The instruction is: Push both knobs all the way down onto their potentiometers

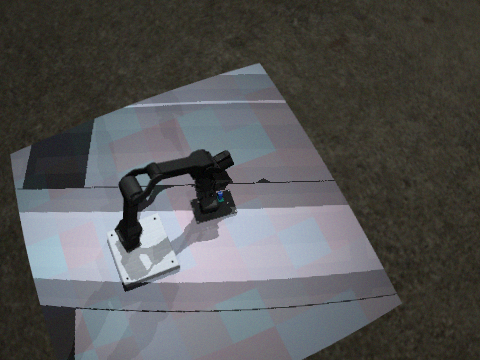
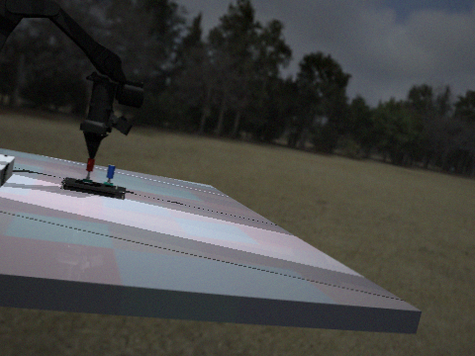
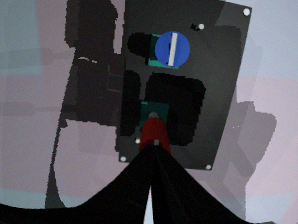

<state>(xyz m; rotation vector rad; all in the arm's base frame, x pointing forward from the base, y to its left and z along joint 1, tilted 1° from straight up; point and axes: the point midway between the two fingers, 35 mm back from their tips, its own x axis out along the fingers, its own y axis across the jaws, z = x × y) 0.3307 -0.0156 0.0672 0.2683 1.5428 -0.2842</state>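
My gripper tip is 1 cm above the red knob. The rest, counted from my gripper tip: blue knob (5 cm ahead, 2 cm to the right, 2 cm below).
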